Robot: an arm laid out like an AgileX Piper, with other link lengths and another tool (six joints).
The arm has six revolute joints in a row. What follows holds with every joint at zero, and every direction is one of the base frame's.
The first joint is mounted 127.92 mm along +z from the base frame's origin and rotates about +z.
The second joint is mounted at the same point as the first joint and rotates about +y.
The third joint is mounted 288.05 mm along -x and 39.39 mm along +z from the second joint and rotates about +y.
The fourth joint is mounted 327.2 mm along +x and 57.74 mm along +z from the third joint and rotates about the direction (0.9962, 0, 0.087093).
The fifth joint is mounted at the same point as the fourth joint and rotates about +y.
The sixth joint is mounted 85.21 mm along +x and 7.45 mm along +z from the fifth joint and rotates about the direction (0.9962, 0, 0.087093).
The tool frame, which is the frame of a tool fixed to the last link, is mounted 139.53 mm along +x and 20 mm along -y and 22.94 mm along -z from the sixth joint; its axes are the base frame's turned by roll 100.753, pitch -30.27 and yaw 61.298 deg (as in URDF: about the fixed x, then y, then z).
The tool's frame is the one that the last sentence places.
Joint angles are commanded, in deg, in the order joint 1, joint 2, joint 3, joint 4, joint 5, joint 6. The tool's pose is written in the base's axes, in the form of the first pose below.
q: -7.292, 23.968, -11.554, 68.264, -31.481, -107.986
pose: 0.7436 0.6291 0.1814 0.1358 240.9 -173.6 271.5
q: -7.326, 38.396, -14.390, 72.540, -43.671, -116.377
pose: 0.7490 0.6315 0.1992 -0.0219 237.2 -208.4 242.6
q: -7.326, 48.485, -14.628, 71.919, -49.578, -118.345
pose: 0.7440 0.6150 0.2360 -0.1123 238.7 -221.0 212.6
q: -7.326, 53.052, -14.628, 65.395, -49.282, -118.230
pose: 0.7603 0.5703 0.2840 -0.1265 257.6 -217.1 208.1
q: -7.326, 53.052, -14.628, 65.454, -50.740, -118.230
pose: 0.7640 0.5686 0.2741 -0.1334 253.8 -219.4 211.7
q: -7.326, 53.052, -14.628, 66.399, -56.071, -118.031
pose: 0.7729 0.5678 0.2348 -0.1584 237.6 -227.4 222.5
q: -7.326, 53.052, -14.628, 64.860, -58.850, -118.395
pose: 0.7867 0.5506 0.2210 -0.1706 233.0 -229.1 234.1
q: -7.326, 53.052, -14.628, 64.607, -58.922, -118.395
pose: 0.7880 0.5487 0.2210 -0.1705 233.3 -228.9 235.1
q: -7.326, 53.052, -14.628, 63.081, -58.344, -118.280
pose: 0.7935 0.5397 0.2277 -0.1647 238.0 -226.8 237.9
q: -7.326, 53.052, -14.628, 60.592, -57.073, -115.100
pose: 0.7984 0.5403 0.2270 -0.1383 246.2 -222.9 239.3
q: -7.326, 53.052, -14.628, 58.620, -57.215, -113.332
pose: 0.8053 0.5350 0.2223 -0.1261 249.7 -220.9 243.9
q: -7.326, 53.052, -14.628, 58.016, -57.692, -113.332
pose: 0.8091 0.5298 0.2204 -0.1268 249.6 -220.6 246.8
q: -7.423, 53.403, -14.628, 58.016, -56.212, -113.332
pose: 0.8042 0.5327 0.2330 -0.1233 253.8 -219.5 241.1
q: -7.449, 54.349, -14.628, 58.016, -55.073, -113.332
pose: 0.7985 0.5347 0.2476 -0.1232 258.4 -218.6 233.3
